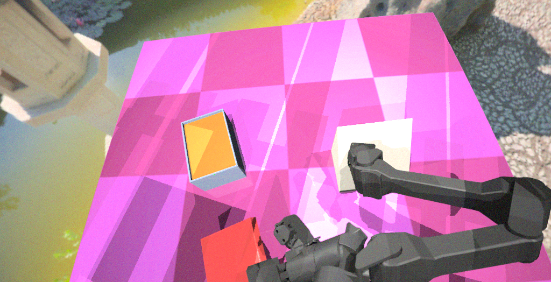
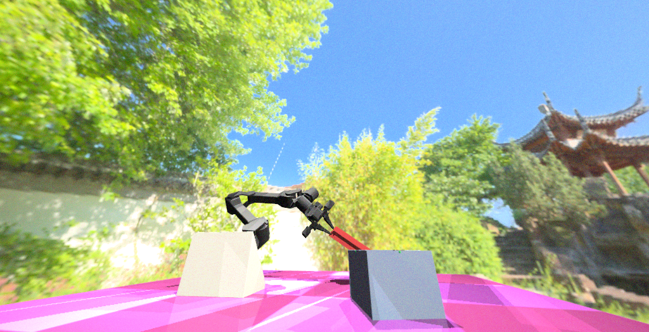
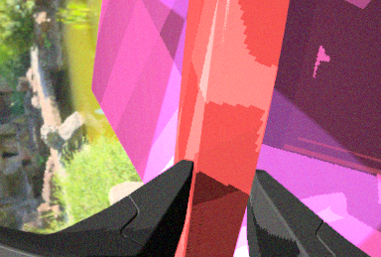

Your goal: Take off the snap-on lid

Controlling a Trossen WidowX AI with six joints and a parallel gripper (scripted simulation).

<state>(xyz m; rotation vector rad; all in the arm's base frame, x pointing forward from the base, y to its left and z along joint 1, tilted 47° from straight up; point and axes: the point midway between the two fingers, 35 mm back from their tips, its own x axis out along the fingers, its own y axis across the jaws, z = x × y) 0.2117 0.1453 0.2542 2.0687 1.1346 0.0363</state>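
Right now my gripper tip is 70 mm short of the lid, 20 mm to the right of it and 40 mm above it. Also, from my gripper tip: grey storage box: 200 mm ahead, 320 mm to the right, 120 mm below.
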